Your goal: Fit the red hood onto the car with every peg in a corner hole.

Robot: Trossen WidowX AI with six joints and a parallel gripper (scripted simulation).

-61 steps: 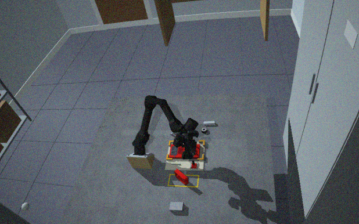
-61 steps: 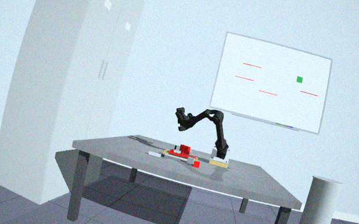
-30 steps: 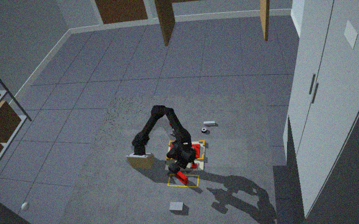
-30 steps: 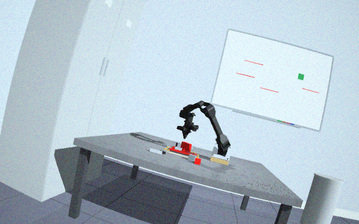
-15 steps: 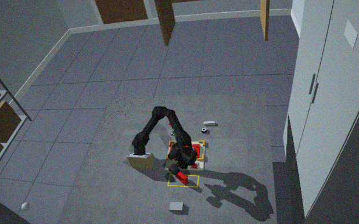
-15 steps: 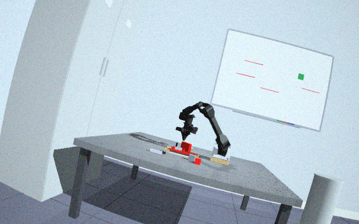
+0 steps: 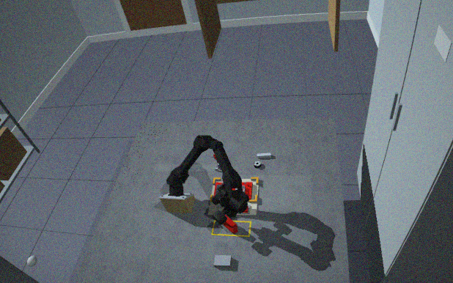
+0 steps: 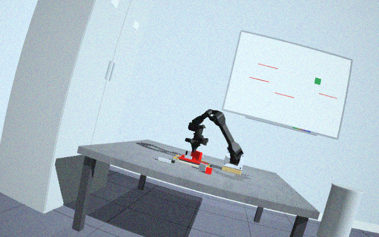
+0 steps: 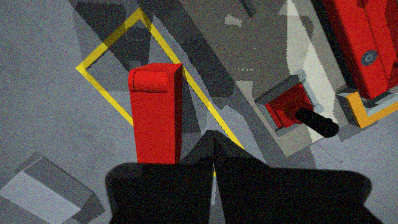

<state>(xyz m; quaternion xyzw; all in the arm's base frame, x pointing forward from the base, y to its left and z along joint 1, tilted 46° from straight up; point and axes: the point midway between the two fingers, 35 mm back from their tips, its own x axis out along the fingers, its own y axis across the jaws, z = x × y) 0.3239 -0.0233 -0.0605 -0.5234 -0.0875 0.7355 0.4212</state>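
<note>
My gripper tip is 30 mm to the left of the red hood, 20 mm past it and 20 mm above it. The rest, counted from my gripper tip: white jig: 160 mm to the left, 40 mm below, 40 mm behind.
</note>
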